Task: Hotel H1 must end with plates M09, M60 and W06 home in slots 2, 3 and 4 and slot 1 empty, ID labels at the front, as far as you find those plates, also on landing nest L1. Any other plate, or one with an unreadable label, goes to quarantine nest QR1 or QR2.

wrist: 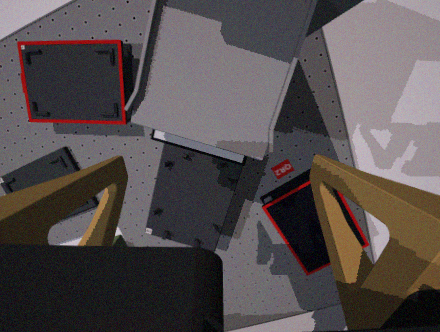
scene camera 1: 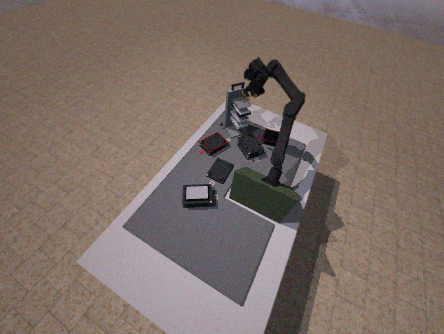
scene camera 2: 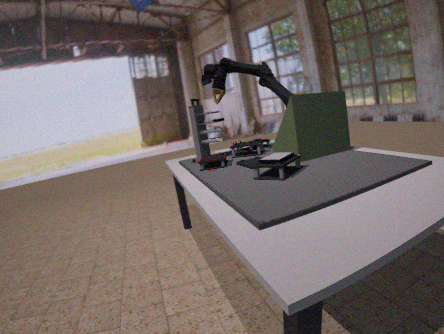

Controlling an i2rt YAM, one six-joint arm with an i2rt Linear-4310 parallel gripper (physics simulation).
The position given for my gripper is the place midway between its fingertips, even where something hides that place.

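Note:
From the wrist view I can tell you my gripper (wrist: 218, 165) is open, and my gripper holds nothing. There's a hotel shelf (wrist: 214, 79) that I can see there too.

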